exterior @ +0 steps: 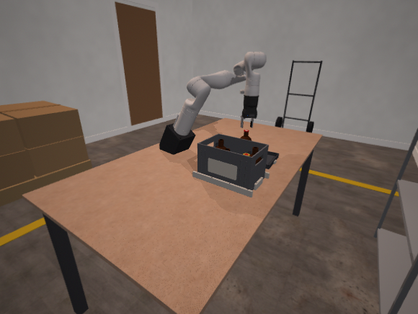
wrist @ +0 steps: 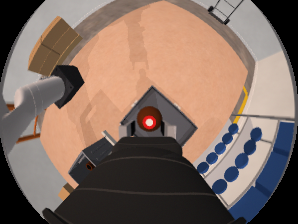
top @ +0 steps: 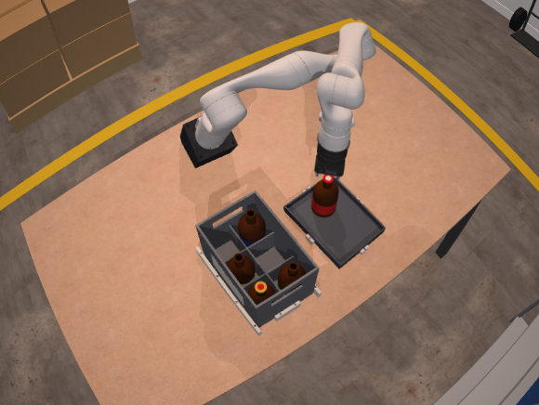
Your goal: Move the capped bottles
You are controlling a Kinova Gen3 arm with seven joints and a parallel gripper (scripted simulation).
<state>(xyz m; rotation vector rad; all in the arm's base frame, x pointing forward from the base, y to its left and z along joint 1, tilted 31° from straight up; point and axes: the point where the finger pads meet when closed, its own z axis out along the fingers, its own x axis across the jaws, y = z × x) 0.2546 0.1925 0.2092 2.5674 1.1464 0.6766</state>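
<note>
Right now the bottle is 110 mm below my hand. From my hand the other things lie so: dark tray 50 mm ahead, 10 mm to the left, 180 mm below; then dark grey crate 80 mm ahead, 270 mm to the right, 110 mm below.
</note>
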